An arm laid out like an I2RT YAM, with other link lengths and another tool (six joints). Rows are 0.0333 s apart.
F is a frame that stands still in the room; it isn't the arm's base.
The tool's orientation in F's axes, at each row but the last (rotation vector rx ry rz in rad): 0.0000 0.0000 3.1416; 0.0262 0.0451 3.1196; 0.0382 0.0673 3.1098; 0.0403 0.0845 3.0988
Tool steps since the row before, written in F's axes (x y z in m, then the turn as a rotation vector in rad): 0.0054 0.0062 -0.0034 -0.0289 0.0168 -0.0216; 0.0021 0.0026 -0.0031 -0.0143 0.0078 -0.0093; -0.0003 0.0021 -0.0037 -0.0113 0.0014 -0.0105; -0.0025 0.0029 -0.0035 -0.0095 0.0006 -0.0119
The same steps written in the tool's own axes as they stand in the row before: -0.0054 -0.0062 -0.0034 0.0289 -0.0168 -0.0216; -0.0021 -0.0027 -0.0030 0.0143 -0.0078 -0.0093; 0.0003 -0.0022 -0.0036 0.0111 -0.0015 -0.0107; 0.0025 -0.0030 -0.0034 0.0092 -0.0009 -0.0121
